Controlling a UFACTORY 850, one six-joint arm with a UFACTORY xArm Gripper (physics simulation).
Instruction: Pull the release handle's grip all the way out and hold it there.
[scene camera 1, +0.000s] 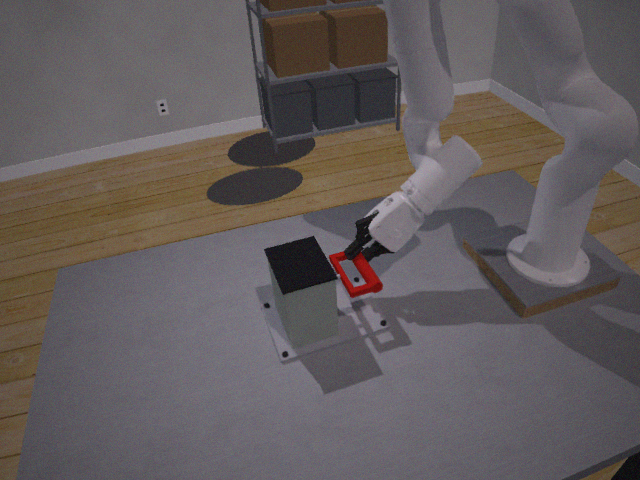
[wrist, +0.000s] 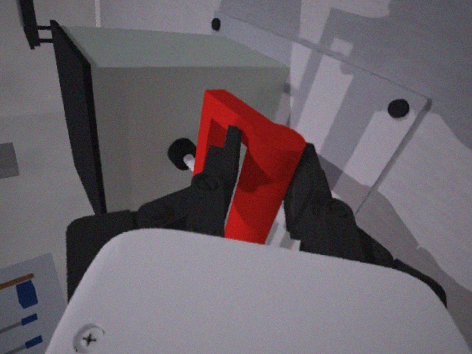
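The release handle is a red rectangular loop whose thick outer bar is the grip (scene camera 1: 369, 272) (wrist: 257, 212). It stands out from the side of a pale green box (scene camera 1: 310, 317) (wrist: 145, 100) with a black top (scene camera 1: 299, 263) (wrist: 77, 107). A short stretch of white rod (wrist: 189, 161) shows between a black collar (wrist: 180, 152) and the loop. My gripper (scene camera 1: 359, 256) (wrist: 263, 156) is shut on the grip, near one end of it. One black finger is inside the loop and the other is on the outer side. The finger pads' contact faces are partly hidden.
The box stands on a light base plate (scene camera 1: 279, 334) (wrist: 372, 145) with black bolts, on a grey table (scene camera 1: 155, 372). The arm's wood-edged base board (scene camera 1: 496, 279) is at the right. A shelf rack (scene camera 1: 330, 72) with boxes stands behind the table.
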